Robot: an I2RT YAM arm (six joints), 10 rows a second.
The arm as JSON. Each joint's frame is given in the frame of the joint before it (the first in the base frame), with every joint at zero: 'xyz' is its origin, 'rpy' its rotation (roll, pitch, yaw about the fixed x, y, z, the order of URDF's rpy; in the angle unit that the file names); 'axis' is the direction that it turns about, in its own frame. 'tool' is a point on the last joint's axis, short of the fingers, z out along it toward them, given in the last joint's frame.
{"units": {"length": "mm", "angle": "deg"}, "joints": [
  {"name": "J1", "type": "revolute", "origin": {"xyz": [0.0, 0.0, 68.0], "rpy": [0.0, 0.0, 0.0]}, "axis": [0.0, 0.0, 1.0]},
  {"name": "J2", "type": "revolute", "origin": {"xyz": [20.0, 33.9, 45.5], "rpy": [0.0, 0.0, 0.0]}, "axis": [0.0, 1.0, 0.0]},
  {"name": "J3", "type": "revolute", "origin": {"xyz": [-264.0, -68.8, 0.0], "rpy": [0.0, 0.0, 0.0]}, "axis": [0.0, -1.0, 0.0]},
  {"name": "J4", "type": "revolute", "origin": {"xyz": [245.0, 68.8, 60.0], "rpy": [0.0, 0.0, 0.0]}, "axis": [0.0, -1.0, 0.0]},
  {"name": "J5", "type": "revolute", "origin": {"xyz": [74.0, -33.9, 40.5], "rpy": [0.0, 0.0, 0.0]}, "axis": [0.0, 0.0, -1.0]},
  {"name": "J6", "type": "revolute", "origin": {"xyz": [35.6, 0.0, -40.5], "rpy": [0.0, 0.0, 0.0]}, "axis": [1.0, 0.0, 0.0]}
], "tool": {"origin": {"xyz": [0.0, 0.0, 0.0], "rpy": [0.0, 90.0, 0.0]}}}
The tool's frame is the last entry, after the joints.
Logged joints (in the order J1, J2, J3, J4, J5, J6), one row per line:
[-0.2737 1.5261 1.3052 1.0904 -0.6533 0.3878]
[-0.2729 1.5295 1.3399 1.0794 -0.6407 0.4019]
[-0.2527 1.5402 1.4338 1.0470 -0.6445 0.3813]
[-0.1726 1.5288 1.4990 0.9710 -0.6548 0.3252]
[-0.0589 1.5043 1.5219 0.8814 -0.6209 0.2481]
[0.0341 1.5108 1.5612 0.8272 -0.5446 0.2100]
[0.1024 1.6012 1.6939 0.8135 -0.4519 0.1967]
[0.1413 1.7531 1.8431 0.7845 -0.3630 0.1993]
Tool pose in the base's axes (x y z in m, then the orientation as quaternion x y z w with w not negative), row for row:
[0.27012 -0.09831 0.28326 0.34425 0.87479 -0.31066 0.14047]
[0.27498 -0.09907 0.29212 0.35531 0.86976 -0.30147 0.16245]
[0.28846 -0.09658 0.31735 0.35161 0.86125 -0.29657 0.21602]
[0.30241 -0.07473 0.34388 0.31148 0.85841 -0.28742 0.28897]
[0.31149 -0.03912 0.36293 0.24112 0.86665 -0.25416 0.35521]
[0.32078 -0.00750 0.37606 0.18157 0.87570 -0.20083 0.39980]
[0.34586 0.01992 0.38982 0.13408 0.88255 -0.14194 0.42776]
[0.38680 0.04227 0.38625 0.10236 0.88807 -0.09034 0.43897]
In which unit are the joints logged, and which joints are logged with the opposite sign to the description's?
The joints are logged in radians. Opposite sign: J4, J5.
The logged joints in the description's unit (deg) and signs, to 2 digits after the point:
[-15.68 87.44 74.78 -62.48 37.43 22.22]
[-15.64 87.63 76.77 -61.85 36.71 23.03]
[-14.48 88.25 82.15 -59.99 36.93 21.85]
[-9.89 87.59 85.89 -55.63 37.52 18.63]
[-3.37 86.19 87.20 -50.50 35.57 14.22]
[1.95 86.56 89.45 -47.40 31.20 12.03]
[5.87 91.74 97.05 -46.61 25.89 11.27]
[8.10 100.45 105.60 -44.95 20.80 11.42]

